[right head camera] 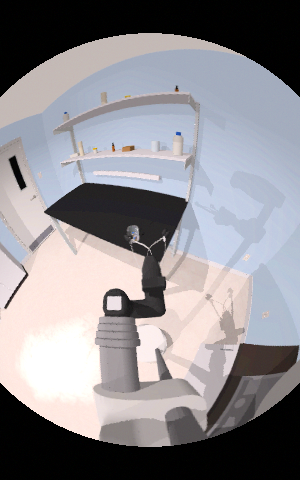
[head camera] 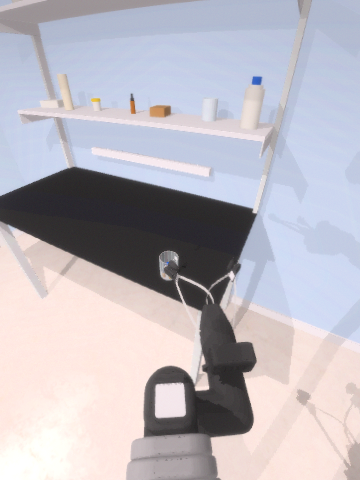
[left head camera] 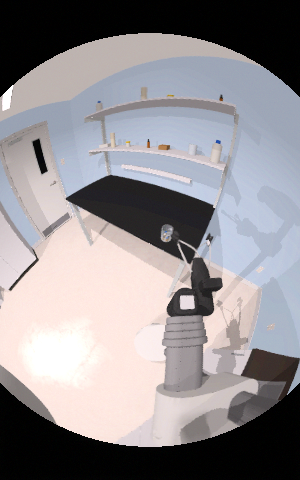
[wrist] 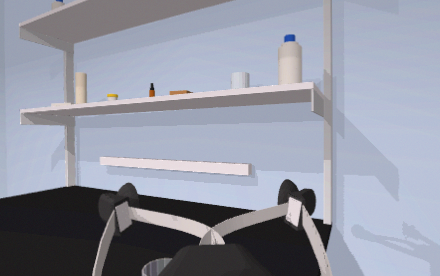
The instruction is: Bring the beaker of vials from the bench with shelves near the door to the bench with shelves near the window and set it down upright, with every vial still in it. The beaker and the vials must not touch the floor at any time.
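The clear beaker [head camera: 164, 260] [left head camera: 166, 233] [right head camera: 133, 231] with small vials in it stands upright on the black top of the bench with shelves [head camera: 110, 215] [left head camera: 140, 200] [right head camera: 115, 202] [wrist: 30, 212], near its front edge toward the right end. In the wrist view, part of the beaker's rim [wrist: 156, 265] shows at the bottom, left of the gripper body. My gripper [head camera: 203, 269] [left head camera: 192, 238] [right head camera: 146, 239] [wrist: 209, 197] is open and empty, pointing toward the wall at the bench's right end. Its left fingertip overlaps the beaker in the head view; contact cannot be told. The vials are too small to count.
The lower shelf [head camera: 190, 125] [wrist: 200, 100] holds a white bottle with a blue cap [head camera: 252, 107] [wrist: 290, 62], a pale cup [head camera: 210, 109] and other small items. A door [left head camera: 37, 175] is at the left. A dark-topped unit [left head camera: 272, 367] [right head camera: 260, 357] stands at the lower right.
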